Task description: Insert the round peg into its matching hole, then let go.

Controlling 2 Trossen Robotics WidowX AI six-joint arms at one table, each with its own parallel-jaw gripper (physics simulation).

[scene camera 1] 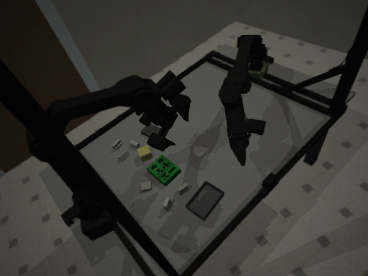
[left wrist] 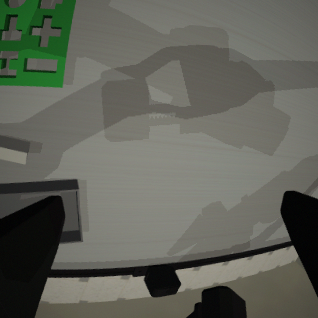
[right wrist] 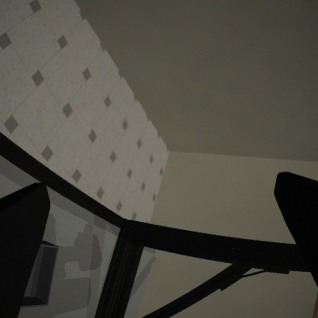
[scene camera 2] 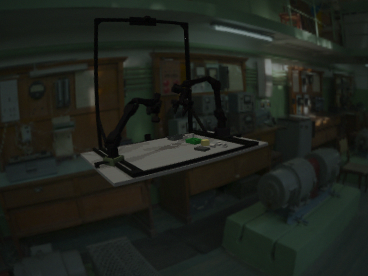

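Observation:
A small pale piece point(scene camera 1: 134, 144) that looks rounded, probably the round peg, lies on the table behind the yellow block in scene camera 1. The green board point(scene camera 1: 173, 175) point(scene camera 2: 193, 141) point(left wrist: 50, 80) has several shaped holes. Part of a round hole point(left wrist: 15, 2) shows at the top left of the left wrist view. My left gripper point(scene camera 1: 178, 133) point(left wrist: 176, 206) is open and empty, above the table to the upper right of the board in scene camera 1. My right gripper point(scene camera 1: 241, 154) point(right wrist: 164, 190) is open and empty, farther right, above the table and well away from the board.
The yellow block point(scene camera 1: 144, 153) point(scene camera 2: 205, 142) stands beside the board. A dark tray point(scene camera 1: 214, 187) point(left wrist: 30, 187) point(right wrist: 51, 272) lies at the board's lower right. A dark flat piece point(scene camera 1: 149, 131) lies near the left gripper. Pale pieces point(scene camera 1: 146, 186) point(scene camera 1: 183, 188) point(scene camera 1: 167, 203) lie around.

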